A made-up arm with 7 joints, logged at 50 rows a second.
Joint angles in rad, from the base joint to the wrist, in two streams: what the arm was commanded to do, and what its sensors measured. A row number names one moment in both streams.
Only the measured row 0 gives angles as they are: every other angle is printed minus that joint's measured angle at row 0.
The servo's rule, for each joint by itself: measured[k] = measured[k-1] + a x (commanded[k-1-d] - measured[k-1]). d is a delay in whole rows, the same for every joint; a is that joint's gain. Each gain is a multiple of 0.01, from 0.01 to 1. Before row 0 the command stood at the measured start. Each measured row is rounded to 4 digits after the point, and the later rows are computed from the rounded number. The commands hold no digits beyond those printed.
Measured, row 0:
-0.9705 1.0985 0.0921 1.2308 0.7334 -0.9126 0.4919
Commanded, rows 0 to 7:
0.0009 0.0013 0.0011 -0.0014 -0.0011 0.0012 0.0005
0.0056 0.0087 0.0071 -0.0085 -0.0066 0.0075 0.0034
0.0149 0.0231 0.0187 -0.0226 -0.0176 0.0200 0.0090
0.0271 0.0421 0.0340 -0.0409 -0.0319 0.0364 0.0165
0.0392 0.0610 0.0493 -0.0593 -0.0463 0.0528 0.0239
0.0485 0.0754 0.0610 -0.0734 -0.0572 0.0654 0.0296
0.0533 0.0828 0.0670 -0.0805 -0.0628 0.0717 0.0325
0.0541 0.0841 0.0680 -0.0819 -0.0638 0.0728 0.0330
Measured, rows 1 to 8:
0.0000 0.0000 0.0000 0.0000 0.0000 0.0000 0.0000
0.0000 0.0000 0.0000 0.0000 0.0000 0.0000 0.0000
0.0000 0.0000 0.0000 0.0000 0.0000 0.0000 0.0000
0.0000 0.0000 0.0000 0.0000 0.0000 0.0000 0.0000
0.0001 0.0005 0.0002 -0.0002 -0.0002 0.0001 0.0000
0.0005 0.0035 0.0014 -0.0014 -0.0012 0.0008 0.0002
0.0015 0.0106 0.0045 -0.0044 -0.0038 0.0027 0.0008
0.0033 0.0219 0.0098 -0.0095 -0.0083 0.0061 0.0019
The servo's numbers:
d 4
a 0.07 0.36 0.18 0.14 0.16 0.10 0.07

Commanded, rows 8 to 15:
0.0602 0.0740 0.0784 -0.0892 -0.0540 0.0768 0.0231
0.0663 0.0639 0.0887 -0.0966 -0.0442 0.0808 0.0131
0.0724 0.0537 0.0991 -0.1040 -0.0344 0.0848 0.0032
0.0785 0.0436 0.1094 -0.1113 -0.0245 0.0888 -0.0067
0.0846 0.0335 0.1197 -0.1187 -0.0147 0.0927 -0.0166
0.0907 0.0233 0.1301 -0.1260 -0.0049 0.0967 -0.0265
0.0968 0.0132 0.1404 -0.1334 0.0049 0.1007 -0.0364
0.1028 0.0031 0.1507 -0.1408 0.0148 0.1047 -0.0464
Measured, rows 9 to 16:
0.0058 0.0360 0.0169 -0.0165 -0.0144 0.0108 0.0034
0.0088 0.0502 0.0248 -0.0245 -0.0212 0.0163 0.0052
0.0119 0.0619 0.0324 -0.0323 -0.0279 0.0218 0.0071
0.0149 0.0699 0.0388 -0.0392 -0.0336 0.0269 0.0089
0.0181 0.0714 0.0459 -0.0462 -0.0369 0.0319 0.0099
0.0215 0.0687 0.0536 -0.0533 -0.0381 0.0368 0.0101
0.0251 0.0633 0.0618 -0.0604 -0.0375 0.0416 0.0096
0.0288 0.0562 0.0704 -0.0675 -0.0354 0.0463 0.0085

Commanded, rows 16 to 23:
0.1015 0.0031 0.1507 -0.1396 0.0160 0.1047 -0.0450
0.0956 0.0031 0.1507 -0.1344 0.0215 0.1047 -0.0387
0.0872 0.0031 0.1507 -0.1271 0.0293 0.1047 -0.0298
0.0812 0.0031 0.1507 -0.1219 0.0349 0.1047 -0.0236
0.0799 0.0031 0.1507 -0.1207 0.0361 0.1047 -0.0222
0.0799 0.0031 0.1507 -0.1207 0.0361 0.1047 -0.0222
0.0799 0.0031 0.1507 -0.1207 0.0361 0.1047 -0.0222
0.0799 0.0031 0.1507 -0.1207 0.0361 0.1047 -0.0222
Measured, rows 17 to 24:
0.0327 0.0480 0.0793 -0.0747 -0.0321 0.0509 0.0067
0.0368 0.0391 0.0884 -0.0819 -0.0277 0.0555 0.0044
0.0410 0.0298 0.0978 -0.0891 -0.0225 0.0600 0.0015
0.0453 0.0202 0.1073 -0.0963 -0.0165 0.0645 -0.0019
0.0492 0.0140 0.1151 -0.1024 -0.0113 0.0685 -0.0049
0.0524 0.0101 0.1215 -0.1069 -0.0061 0.0721 -0.0073
0.0548 0.0076 0.1268 -0.1097 -0.0004 0.0754 -0.0089
0.0566 0.0060 0.1311 -0.1114 0.0052 0.0783 -0.0099

